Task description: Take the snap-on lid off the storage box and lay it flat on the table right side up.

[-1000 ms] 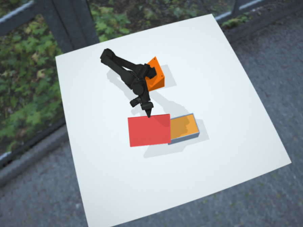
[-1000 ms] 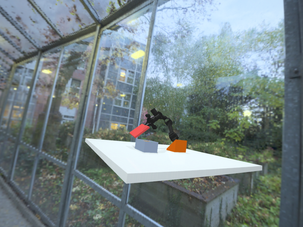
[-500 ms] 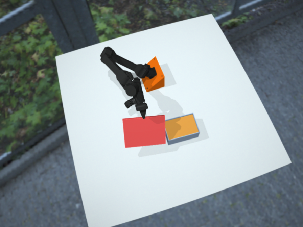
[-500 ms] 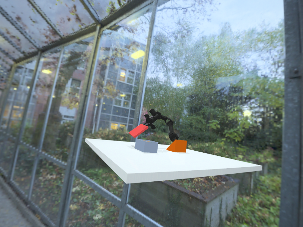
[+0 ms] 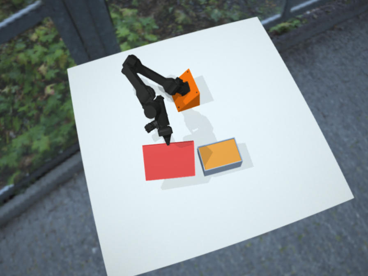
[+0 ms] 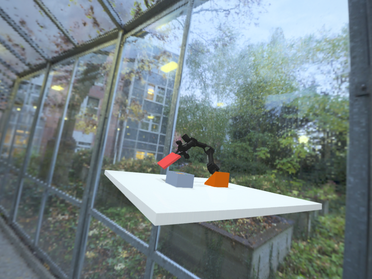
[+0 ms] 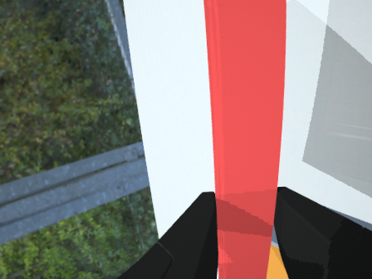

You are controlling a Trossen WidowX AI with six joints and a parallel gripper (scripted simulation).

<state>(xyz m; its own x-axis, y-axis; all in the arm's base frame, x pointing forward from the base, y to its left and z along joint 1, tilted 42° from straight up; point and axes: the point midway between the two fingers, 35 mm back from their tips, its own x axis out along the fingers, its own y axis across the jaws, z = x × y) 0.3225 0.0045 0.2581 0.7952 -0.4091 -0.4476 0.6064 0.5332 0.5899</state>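
Now: the red lid 60 mm ahead of my gripper tip, 50 mm below it and 10 mm to the right of it. From my gripper tip the other things lie so: grey storage box (240 mm to the left, 180 mm below, 60 mm ahead).
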